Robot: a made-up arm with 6 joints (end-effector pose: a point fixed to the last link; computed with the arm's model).
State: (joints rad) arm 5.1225 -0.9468 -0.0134 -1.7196 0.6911 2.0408
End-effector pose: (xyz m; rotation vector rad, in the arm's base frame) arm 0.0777 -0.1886 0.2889 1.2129 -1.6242 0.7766
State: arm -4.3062 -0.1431 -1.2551 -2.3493 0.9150 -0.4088
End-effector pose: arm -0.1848 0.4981 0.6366 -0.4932 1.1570 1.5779
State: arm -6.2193 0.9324 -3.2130 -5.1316 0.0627 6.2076
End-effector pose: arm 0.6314 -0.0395 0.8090 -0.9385 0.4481 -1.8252
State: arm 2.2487 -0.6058 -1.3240 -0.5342 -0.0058 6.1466
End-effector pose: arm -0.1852 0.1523 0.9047 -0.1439 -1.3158 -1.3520
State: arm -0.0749 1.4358 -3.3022 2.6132 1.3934 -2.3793
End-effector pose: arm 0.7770 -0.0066 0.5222 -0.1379 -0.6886 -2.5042
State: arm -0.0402 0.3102 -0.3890 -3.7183 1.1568 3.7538
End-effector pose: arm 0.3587 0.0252 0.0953 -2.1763 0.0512 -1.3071
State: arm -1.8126 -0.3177 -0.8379 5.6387 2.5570 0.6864
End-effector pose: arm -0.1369 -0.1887 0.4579 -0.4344 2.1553 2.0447
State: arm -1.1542 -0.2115 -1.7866 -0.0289 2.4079 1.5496
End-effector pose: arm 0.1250 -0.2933 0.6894 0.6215 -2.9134 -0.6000
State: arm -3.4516 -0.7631 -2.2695 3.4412 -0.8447 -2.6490
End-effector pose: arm 0.0807 -0.0734 0.9123 -0.2682 -0.9202 0.4588
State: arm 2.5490 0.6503 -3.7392 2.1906 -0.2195 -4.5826
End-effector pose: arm -0.1875 0.2431 0.9473 0.0447 -0.3768 -2.9664
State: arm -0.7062 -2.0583 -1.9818 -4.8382 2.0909 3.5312
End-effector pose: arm -0.4281 0.5636 0.3185 -0.7894 1.6159 -0.1108
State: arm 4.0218 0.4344 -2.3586 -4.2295 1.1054 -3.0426
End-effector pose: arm -0.3651 -0.5329 0.8233 0.9628 0.2874 0.4632
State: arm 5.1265 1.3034 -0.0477 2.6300 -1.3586 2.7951
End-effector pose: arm -0.0265 -0.1079 0.2234 -0.7592 -0.3045 1.5843
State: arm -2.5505 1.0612 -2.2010 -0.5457 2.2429 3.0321
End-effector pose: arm -0.5891 -0.2992 0.1681 -1.9955 -0.6410 -1.0884
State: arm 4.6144 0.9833 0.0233 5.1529 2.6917 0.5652
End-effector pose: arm -0.1355 -0.1011 0.2186 -0.6519 -1.0878 2.6865
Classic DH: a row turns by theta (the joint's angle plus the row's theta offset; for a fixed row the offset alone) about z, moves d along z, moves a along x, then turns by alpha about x. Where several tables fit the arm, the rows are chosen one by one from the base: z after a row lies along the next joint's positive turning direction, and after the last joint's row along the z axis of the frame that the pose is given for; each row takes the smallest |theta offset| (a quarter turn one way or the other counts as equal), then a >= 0, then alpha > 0; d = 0 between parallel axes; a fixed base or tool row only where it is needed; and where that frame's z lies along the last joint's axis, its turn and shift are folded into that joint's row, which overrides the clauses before.
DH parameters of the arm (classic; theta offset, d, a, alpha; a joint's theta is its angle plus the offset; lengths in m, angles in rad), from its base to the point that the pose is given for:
joint 1: 0 0.243 0 -1.5708
joint 2: -1.3859 0 0.3754 0
joint 3: 1.3859 0 0.08 -1.5708
joint 4: 0 0.355 0 1.5708
joint 5: 0 0 0.095 -1.5708
joint 6: 0 0.121 0 0

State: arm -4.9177 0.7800 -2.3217 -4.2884 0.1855 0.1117
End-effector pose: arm 0.2268 0.7713 0.4932 -1.4746 0.4323 0.3970
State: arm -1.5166 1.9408 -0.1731 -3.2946 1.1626 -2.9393
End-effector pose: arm 0.0008 0.1918 -0.0084 -1.7159 1.9571 0.5162
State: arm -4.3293 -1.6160 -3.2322 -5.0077 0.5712 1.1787
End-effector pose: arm 0.3358 -0.7960 0.1430 1.3575 -0.7577 0.5530
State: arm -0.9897 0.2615 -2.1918 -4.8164 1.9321 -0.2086
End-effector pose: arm 0.4046 -0.3501 0.7833 -1.8644 0.1549 -0.8465
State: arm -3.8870 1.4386 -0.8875 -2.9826 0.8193 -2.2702
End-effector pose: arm -0.1425 0.1366 -0.2628 -2.1915 -1.8467 -0.1209
